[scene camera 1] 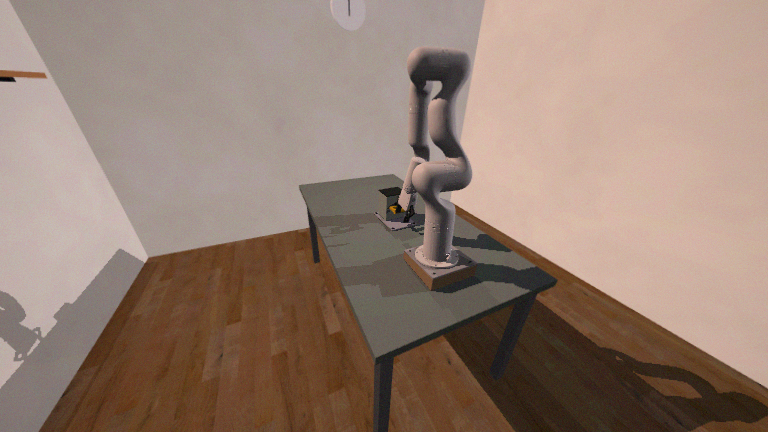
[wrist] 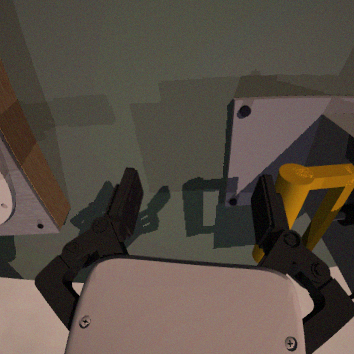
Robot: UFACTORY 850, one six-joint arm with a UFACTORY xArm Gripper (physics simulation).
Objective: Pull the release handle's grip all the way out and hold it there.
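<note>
The yellow release handle (scene camera 1: pixel 395 209) (wrist: pixel 295 192) is a frame-shaped grip in front of a dark box on a pale base plate. In the wrist view it is at the right, with its round bar beside and partly behind my right-hand finger. A short bit of a dark fitting and rod shows at the right edge, close to the grip's far bar. My gripper (wrist: pixel 196 182) is wide open with nothing between its fingers. The grip lies outside the gap between the fingers, on the right-hand finger's outer side. In the scene view the fingers are small and partly hidden.
The pale base plate (scene camera 1: pixel 395 225) (wrist: pixel 260 130) with dark bolts lies on the green table (scene camera 1: pixel 354 236) (wrist: pixel 165 40). The dark-topped box (scene camera 1: pixel 390 191) stands on the plate. The arm's wooden base block (scene camera 1: pixel 448 277) (wrist: pixel 37 165) is at the left in the wrist view.
</note>
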